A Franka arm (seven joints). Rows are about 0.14 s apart.
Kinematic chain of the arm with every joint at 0, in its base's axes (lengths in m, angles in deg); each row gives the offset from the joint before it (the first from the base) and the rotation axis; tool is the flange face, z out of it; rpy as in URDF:
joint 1: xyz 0 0 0.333 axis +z
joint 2: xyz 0 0 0 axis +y
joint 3: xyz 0 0 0.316 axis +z
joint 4: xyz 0.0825 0 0 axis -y
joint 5: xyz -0.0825 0 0.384 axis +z
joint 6: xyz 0 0 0 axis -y
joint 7: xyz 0.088 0 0 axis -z
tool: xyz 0 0 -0.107 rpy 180 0 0
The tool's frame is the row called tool.
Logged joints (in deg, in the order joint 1, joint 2, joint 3, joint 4, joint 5, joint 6, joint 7), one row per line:
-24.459, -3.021, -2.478, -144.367, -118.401, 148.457, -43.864
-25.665, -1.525, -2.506, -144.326, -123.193, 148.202, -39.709
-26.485, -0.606, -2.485, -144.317, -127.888, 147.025, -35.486
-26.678, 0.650, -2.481, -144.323, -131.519, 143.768, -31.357
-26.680, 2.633, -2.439, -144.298, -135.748, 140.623, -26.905
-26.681, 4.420, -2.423, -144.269, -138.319, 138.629, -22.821
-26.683, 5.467, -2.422, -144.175, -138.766, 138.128, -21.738
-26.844, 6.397, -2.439, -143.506, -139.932, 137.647, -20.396
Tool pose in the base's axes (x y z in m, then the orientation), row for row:
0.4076, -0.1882, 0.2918, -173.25, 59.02, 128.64
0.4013, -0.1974, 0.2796, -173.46, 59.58, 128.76
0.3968, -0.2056, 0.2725, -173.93, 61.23, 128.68
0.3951, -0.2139, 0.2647, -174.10, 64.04, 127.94
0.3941, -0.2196, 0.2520, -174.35, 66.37, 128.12
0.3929, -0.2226, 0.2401, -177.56, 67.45, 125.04
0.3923, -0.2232, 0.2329, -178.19, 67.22, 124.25
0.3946, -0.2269, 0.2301, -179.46, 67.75, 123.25
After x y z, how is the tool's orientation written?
As angles about the fixed x, y, z axes (roll, pitch, yaw), in degrees.
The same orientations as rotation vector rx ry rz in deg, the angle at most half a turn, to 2 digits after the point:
57.79, 110.59, -37.22
57.32, 110.14, -37.11
56.45, 108.64, -37.21
55.95, 105.77, -38.36
54.66, 103.72, -38.72
55.00, 102.16, -37.93
55.43, 102.18, -37.75
55.27, 101.56, -37.37

